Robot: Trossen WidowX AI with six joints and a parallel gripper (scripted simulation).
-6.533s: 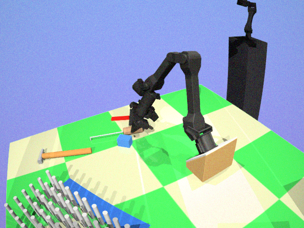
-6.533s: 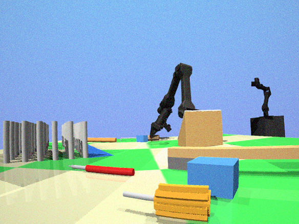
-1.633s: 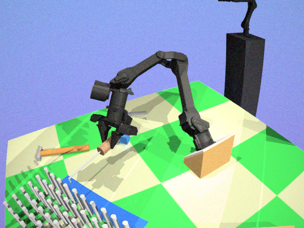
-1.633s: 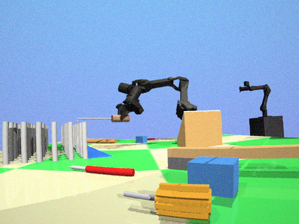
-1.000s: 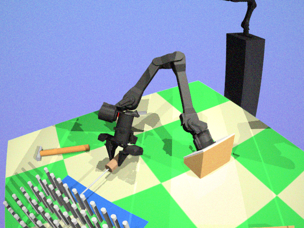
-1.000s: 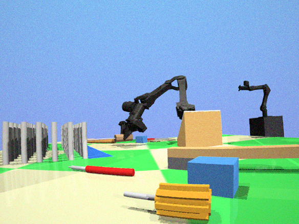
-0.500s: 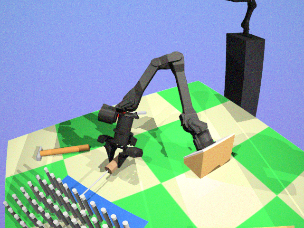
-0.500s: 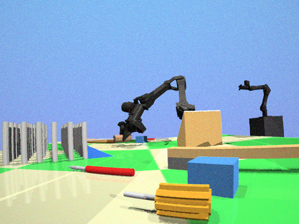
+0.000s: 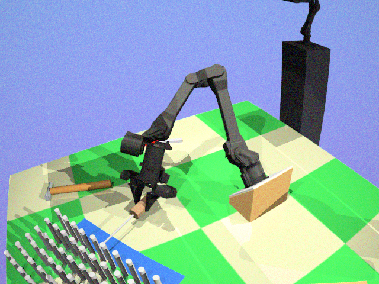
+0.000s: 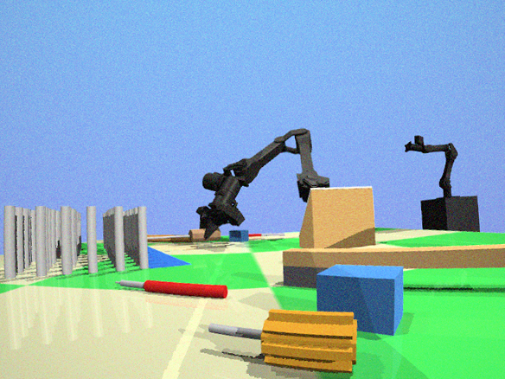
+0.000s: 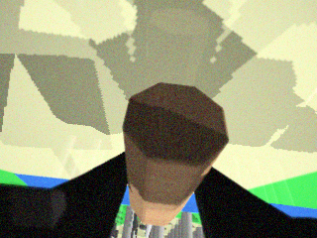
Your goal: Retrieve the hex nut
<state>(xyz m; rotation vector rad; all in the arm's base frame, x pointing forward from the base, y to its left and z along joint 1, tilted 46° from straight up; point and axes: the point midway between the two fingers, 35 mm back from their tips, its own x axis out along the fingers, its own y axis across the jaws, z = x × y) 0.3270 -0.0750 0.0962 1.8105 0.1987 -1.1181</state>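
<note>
Now: gripper tip 13 cm to the right of the blue taped strip, 12 cm short of it and 3 cm above it. From my gripper tip the other things lie so: wood-handled hook tool 8 cm ahead, 6 cm to the left; then orange-handled tool 62 cm to the left, 17 cm behind, 1 cm below; then red screwdriver 47 cm to the left, 2 cm below, 2 cm behind.
</note>
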